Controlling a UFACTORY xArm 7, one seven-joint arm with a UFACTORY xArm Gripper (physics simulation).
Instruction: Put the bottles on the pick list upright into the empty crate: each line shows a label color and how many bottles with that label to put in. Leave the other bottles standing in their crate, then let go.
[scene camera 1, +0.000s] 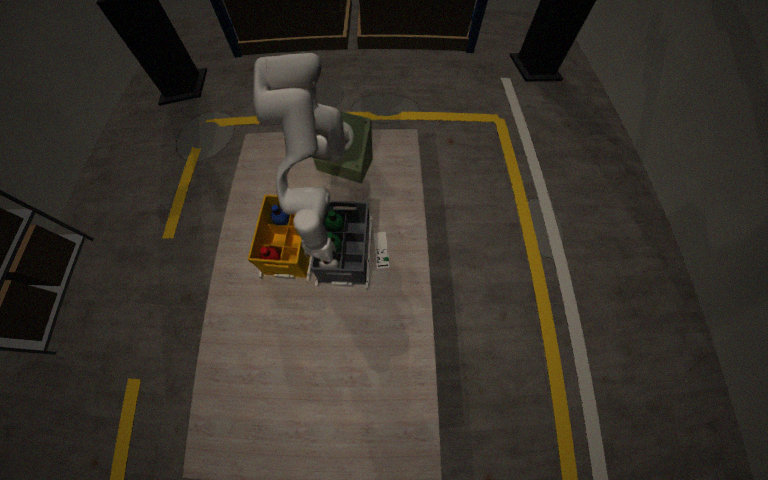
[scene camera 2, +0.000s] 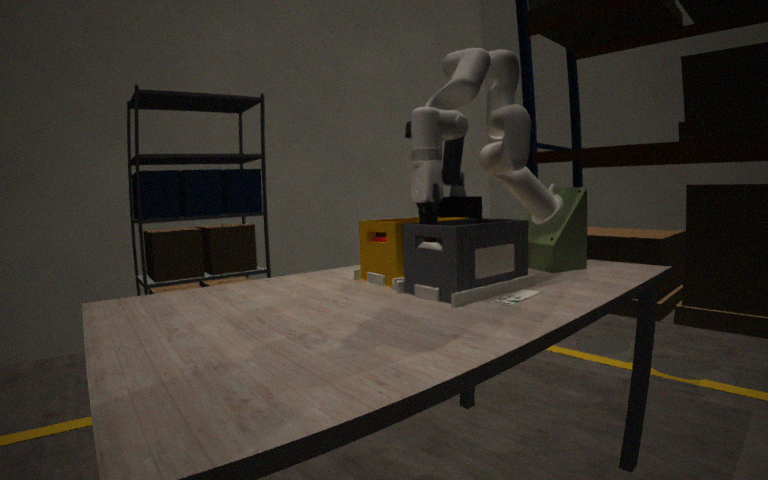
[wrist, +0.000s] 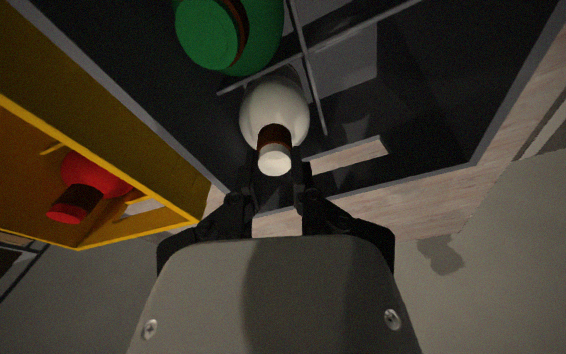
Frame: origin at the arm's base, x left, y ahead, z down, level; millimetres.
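Where they show: gripper, between the fingertips: (scene camera 1: 325, 259) (wrist: 275, 161); arm's base, origin of its link: (scene camera 2: 547, 210).
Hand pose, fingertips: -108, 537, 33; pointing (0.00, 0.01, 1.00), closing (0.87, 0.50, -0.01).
Note:
Each offset is from my fingertips to the top centre of the thing, as dx, dy, dz.
My gripper (scene camera 2: 428, 215) (wrist: 275, 161) is shut on the neck of a white bottle {+1, -2, -10} (wrist: 274, 112) with a brown band. It holds the bottle roughly upright inside a front compartment of the grey crate (scene camera 1: 342, 276) (scene camera 2: 427, 268) (wrist: 435, 110). Whether its base touches the crate floor is hidden. White also shows through the crate's handle hole in scene camera 2. Two green bottles stand behind it in scene camera 1, a rear one {+40, -175, -9} (scene camera 1: 333, 220) and a nearer one {+23, -84, -9} (scene camera 1: 335, 242). The yellow crate {-158, -144, -21} (scene camera 1: 283, 268) (scene camera 2: 373, 263) holds a red bottle {-224, -67, -9} (scene camera 1: 269, 253) (wrist: 100, 175) and a blue bottle {-180, -240, -9} (scene camera 1: 278, 216).
The pick list {+213, -65, +152} (scene camera 1: 382, 240) (scene camera 2: 518, 296) lies right of the grey crate; its text is too small to read surely. Low pale strips edge the crates. A green sloped block (scene camera 1: 362, 155) (scene camera 2: 566, 243) stands behind. Thin dividers split the grey crate.

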